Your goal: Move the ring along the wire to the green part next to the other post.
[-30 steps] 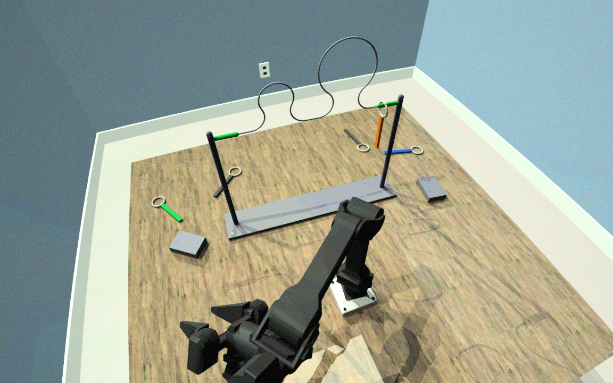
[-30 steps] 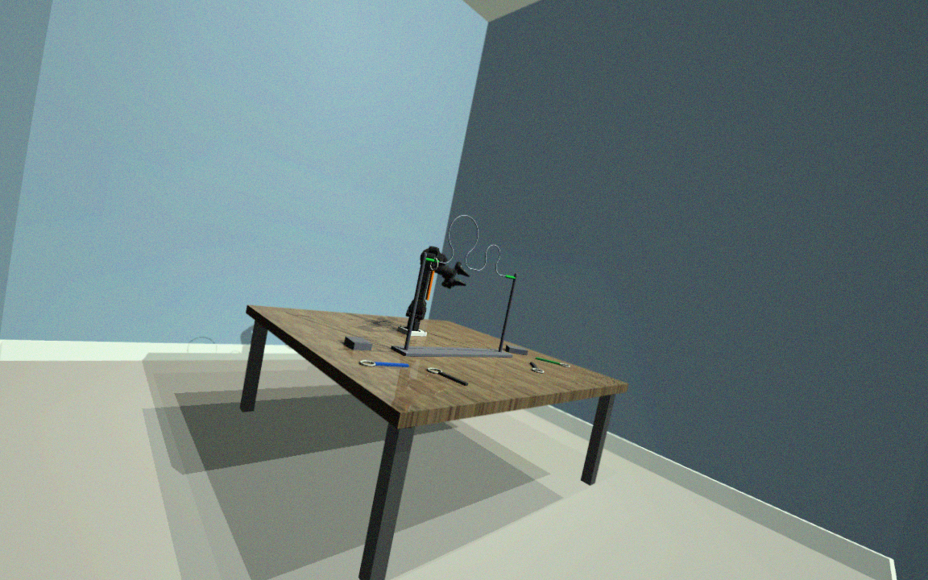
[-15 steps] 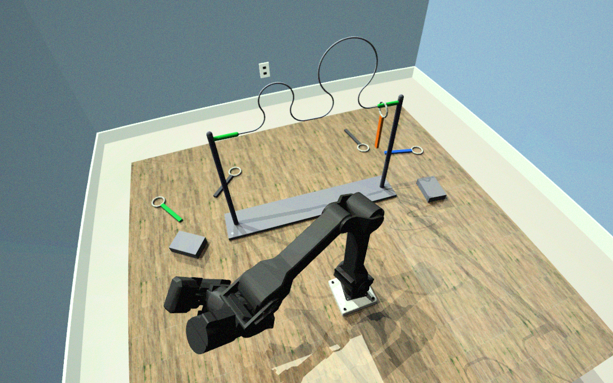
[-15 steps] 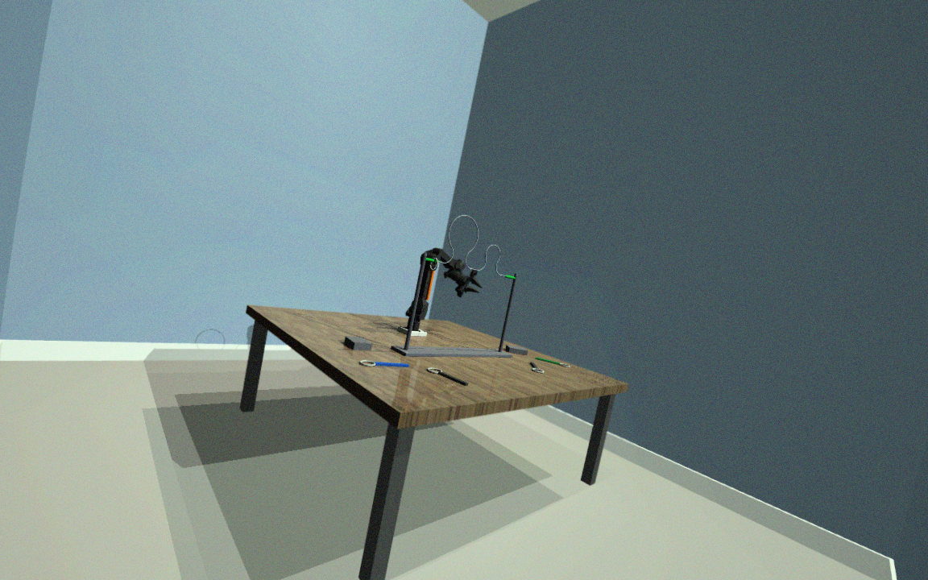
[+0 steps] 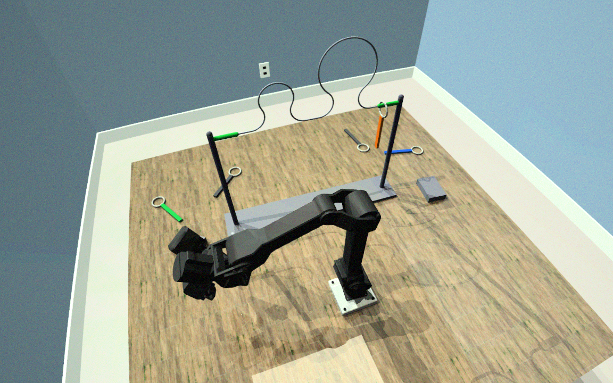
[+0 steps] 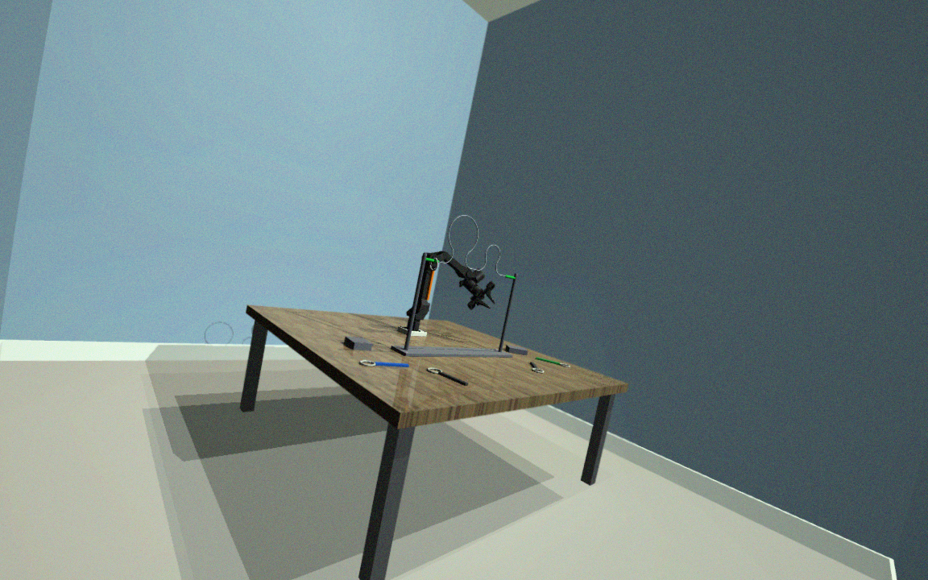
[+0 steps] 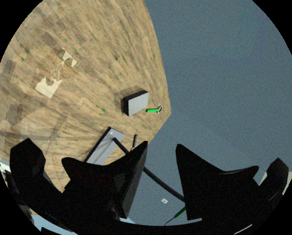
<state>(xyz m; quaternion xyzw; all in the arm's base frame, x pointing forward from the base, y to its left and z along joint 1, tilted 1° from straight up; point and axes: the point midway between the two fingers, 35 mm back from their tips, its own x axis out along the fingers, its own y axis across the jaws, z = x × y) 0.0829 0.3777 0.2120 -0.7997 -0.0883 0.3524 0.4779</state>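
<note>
The ring with orange handle is 250 mm ahead of my gripper tip, 580 mm to the right of it and 110 mm above it.
</note>
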